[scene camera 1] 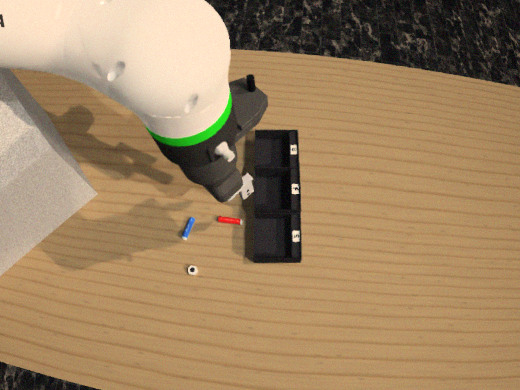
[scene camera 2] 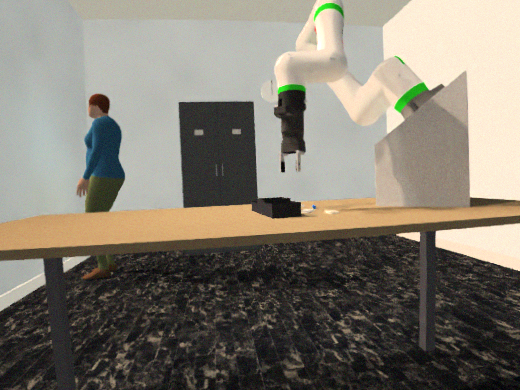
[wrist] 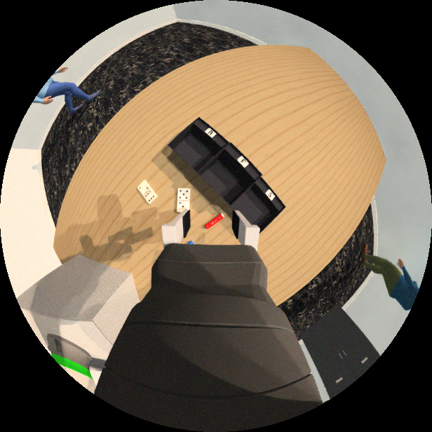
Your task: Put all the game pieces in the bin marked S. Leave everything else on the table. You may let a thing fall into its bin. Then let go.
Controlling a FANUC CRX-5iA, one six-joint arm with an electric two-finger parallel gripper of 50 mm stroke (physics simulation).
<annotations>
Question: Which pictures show the black three-part bin tray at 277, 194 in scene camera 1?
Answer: Scene camera 1, scene camera 2 and the wrist view: all of them.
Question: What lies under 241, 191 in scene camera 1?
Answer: My gripper.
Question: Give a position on a black three-part bin tray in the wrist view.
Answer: At 224, 167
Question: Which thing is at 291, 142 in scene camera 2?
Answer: My gripper.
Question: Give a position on a black three-part bin tray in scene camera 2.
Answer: At 280, 207
</annotations>
